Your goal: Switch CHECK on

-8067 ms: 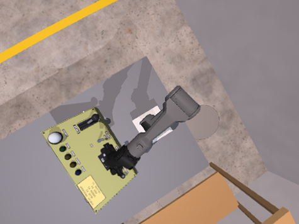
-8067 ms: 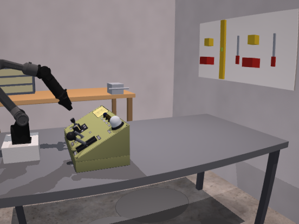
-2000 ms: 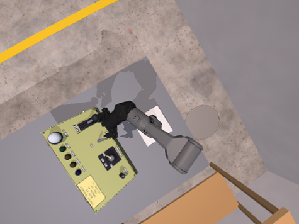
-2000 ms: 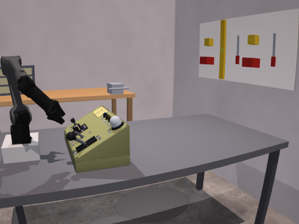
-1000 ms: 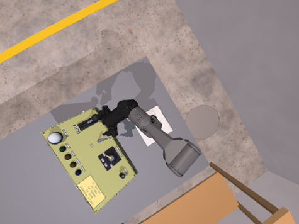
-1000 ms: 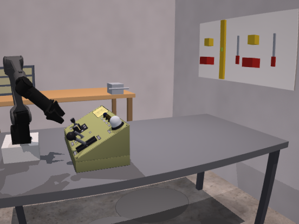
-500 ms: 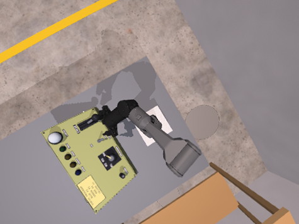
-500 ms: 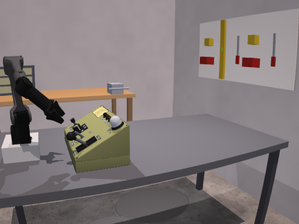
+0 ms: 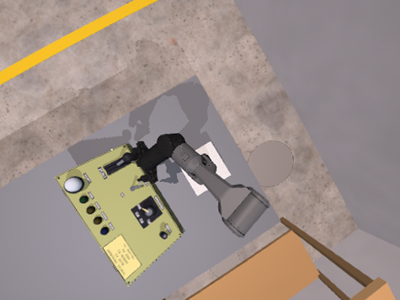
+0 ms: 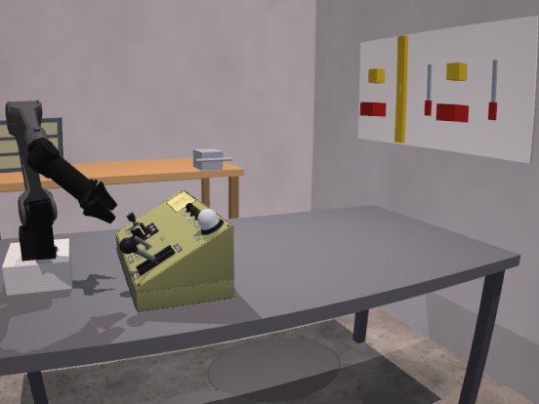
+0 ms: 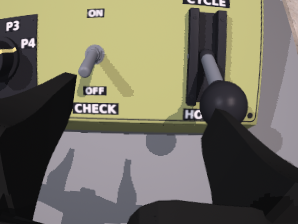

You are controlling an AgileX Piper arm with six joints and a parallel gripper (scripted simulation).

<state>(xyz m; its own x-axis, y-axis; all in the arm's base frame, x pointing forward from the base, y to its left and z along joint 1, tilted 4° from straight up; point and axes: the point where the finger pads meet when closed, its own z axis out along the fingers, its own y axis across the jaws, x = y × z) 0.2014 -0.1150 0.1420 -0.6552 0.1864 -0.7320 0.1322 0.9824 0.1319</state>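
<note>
Now: the check toggle 10 cm below my hand, 8 cm ahead of it and 6 cm to the left of it. Round my hand: small black knob (30 cm to the left, 10 cm below, 8 cm ahead); olive console (12 cm to the left, 12 cm below, 12 cm ahead); program rotary selector (17 cm to the left, 10 cm below, 9 cm ahead).
</note>
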